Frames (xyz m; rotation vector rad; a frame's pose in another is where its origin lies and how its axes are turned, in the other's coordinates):
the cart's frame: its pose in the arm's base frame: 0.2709 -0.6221 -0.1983 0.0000 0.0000 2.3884
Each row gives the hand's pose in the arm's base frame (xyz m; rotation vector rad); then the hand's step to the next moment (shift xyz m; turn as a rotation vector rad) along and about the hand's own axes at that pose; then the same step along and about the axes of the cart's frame.
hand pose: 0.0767 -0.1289 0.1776 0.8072 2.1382 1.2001
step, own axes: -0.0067 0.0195 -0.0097 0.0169 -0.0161 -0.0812
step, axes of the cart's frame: -0.0029 0.0000 0.0226 0.0264 0.0779 0.0193
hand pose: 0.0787 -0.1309 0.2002 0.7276 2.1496 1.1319
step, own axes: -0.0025 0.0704 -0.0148 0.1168 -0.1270 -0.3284
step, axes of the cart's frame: 0.0137 -0.0211 0.0674 0.1415 0.3427 0.0134
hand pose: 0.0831 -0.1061 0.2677 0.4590 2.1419 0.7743
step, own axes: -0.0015 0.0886 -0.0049 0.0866 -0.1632 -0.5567
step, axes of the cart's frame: 0.0415 -0.0482 0.0619 0.1720 0.5478 0.1198
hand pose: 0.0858 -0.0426 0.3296 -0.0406 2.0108 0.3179
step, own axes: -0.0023 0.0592 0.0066 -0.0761 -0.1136 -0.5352
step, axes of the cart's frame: 0.0422 -0.0405 0.0115 0.1350 0.4652 0.2654
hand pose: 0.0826 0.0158 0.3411 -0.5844 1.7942 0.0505
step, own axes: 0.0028 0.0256 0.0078 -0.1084 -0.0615 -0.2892
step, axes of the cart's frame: 0.0193 -0.0146 -0.0117 0.0803 0.2252 0.2050
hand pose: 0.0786 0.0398 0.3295 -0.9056 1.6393 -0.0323
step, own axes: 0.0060 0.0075 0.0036 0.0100 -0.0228 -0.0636
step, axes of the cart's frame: 0.0030 -0.0019 -0.0096 -0.0036 0.0647 0.0216
